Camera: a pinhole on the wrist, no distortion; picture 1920 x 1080 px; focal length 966.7 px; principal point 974.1 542.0 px. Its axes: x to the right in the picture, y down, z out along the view. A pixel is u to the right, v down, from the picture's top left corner.
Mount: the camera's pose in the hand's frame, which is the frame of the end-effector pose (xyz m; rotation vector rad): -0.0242 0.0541 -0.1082 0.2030 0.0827 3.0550
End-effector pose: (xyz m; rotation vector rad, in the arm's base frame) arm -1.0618 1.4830 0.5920 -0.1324 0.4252 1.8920
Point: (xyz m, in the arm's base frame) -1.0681 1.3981 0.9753
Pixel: 1495.2 480.2
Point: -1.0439 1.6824 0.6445
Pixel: 356.5 1006.7
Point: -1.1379 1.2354 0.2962
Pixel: behind the camera
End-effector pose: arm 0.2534 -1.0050 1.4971 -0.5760 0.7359 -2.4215
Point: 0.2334 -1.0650 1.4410
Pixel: 407.9 374.2
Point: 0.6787 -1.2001 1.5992
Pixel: 1459.6 259.0
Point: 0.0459 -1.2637 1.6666
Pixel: outside the picture
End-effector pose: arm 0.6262 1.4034 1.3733 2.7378 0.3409 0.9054
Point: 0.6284 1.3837 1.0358
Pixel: 1543.1 1016.8
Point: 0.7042 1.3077 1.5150
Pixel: outside the picture
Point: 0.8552 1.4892 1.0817
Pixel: 928.1 984.5
